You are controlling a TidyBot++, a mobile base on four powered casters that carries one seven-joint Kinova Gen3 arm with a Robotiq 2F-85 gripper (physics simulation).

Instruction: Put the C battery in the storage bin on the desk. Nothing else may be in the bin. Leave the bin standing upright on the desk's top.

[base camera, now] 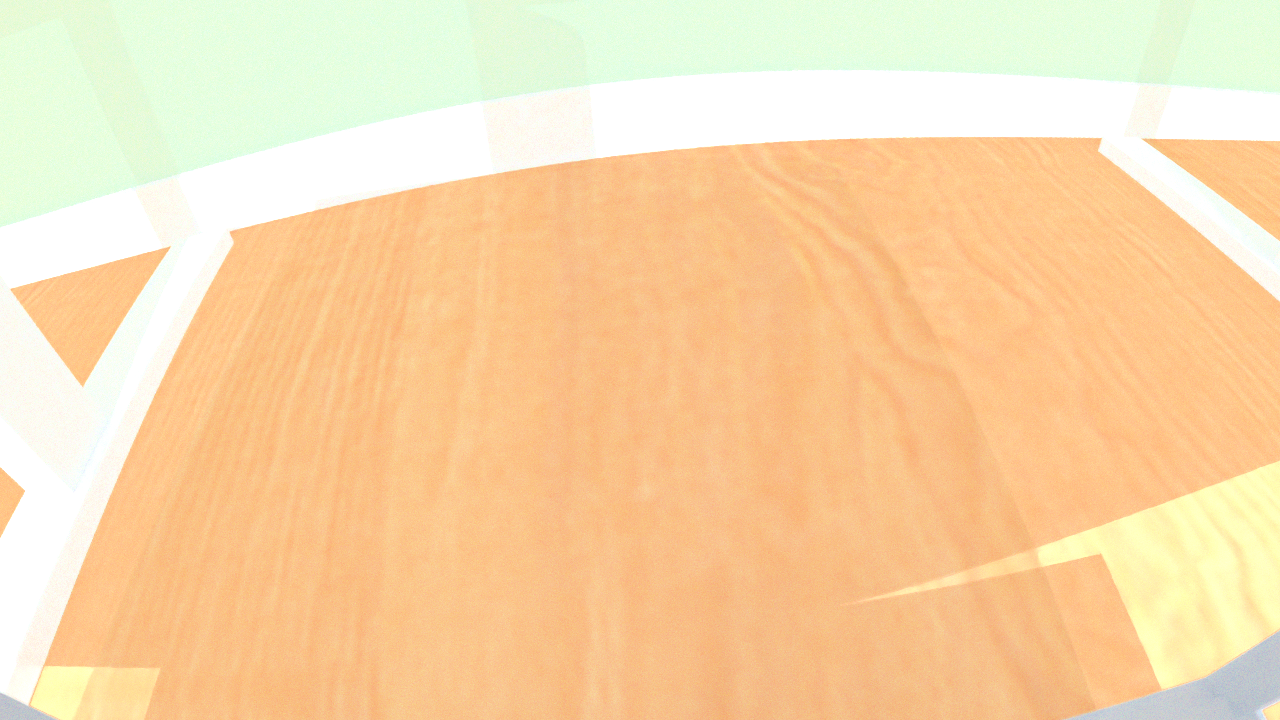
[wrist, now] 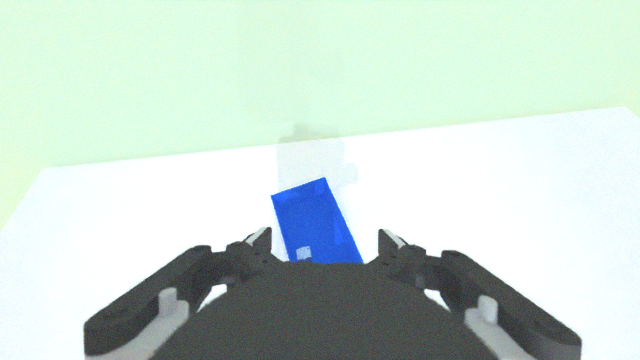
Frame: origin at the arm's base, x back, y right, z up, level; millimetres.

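Seen in the pictures: gripper, fingertip midpoint: [wrist: 324, 239].
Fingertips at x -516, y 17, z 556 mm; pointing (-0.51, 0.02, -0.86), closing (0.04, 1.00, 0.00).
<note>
Offsets run from my fingertips to a thing's top centre. Level surfaces: height alone.
The blue storage bin @(dx -52, dy -16, dz -157 mm) [wrist: 312, 220] stands upright on the white desk top @(dz -232 mm) [wrist: 475, 200] in the wrist view. Its near end is hidden behind the gripper's body. A small pale grey piece @(dx -2, dy -33, dz -199 mm) [wrist: 303, 252], which looks like part of the C battery, shows inside the bin near the lower left. The rest of it is hidden by the gripper. My gripper [wrist: 324, 239] is open and empty, above the bin, with one fingertip to each side of it in the view. Neither the bin nor the battery shows in the base view.
The pale green wall [wrist: 320, 65] [base camera: 805, 35] rises behind the desk's back edge. Gripper-like shadows fall on the desk behind the bin. In the base view, white bars [base camera: 134, 429] [base camera: 1190, 210] run along the left and right of the wooden floor @(dz -952 mm) [base camera: 626, 402], and a white skirting [base camera: 760, 107] lines the wall.
</note>
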